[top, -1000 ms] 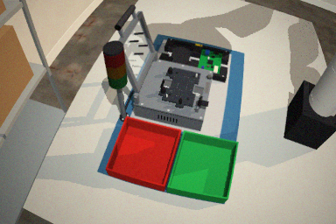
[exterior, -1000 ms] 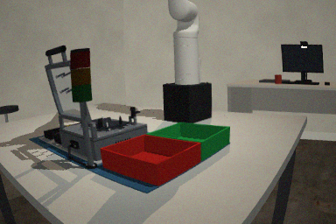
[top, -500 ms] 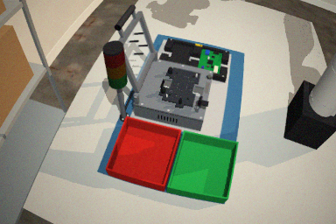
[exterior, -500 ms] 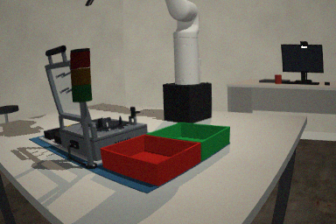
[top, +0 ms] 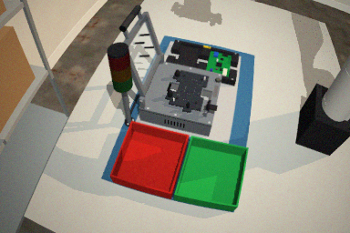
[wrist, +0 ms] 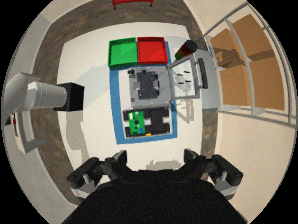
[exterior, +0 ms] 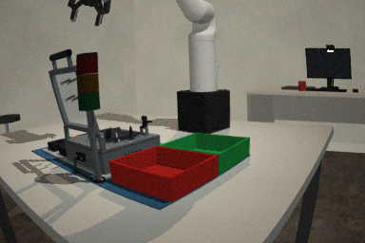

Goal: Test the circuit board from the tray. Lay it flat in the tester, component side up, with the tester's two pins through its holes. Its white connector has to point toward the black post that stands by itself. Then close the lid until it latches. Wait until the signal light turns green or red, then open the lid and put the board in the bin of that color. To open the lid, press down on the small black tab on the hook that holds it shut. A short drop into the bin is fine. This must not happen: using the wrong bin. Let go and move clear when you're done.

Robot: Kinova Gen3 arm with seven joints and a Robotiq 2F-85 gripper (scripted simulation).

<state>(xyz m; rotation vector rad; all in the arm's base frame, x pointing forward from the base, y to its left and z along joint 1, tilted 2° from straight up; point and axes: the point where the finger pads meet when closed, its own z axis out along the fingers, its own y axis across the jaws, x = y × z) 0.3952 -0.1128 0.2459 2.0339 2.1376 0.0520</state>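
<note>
My hand is 360 mm above the green circuit board, 30 mm past it and 20 mm to the left of it. Also, from my hand: tester lid 200 mm below, 170 mm to the left, 130 mm ahead; green bin 370 mm below, 340 mm to the left, 120 mm behind; red bin 370 mm below, 360 mm to the left, 30 mm ahead.
</note>
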